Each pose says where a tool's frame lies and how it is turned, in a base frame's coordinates. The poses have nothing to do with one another.
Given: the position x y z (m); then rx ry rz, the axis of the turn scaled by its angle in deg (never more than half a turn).
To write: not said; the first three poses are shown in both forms.
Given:
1: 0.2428, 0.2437, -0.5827, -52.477, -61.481, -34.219
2: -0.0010, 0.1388, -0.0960, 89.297, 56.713, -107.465
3: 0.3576, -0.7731, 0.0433, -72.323, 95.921, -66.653
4: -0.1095, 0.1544, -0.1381, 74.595, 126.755, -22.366
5: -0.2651, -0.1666, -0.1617, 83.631, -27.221, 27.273
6: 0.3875, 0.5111, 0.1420, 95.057, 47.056, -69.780
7: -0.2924, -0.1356, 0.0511, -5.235, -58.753, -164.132
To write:
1: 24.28, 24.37, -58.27, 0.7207, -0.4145, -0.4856, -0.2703
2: -0.10, 13.88, -9.60, 0.2521, 0.5730, 0.3639, -0.6896
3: 35.76, -77.31, 4.33, 0.3634, -0.4904, 0.6505, -0.4520
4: -10.95, 15.44, -13.81, 0.2692, 0.4829, 0.8206, -0.1448
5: -26.51, -16.66, -16.17, 0.6941, 0.6538, -0.2128, 0.2132
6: 38.75, 51.11, 14.20, 0.4465, 0.6699, 0.3316, -0.4918
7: -29.24, -13.56, 5.11, 0.0488, -0.0300, -0.3365, -0.9400
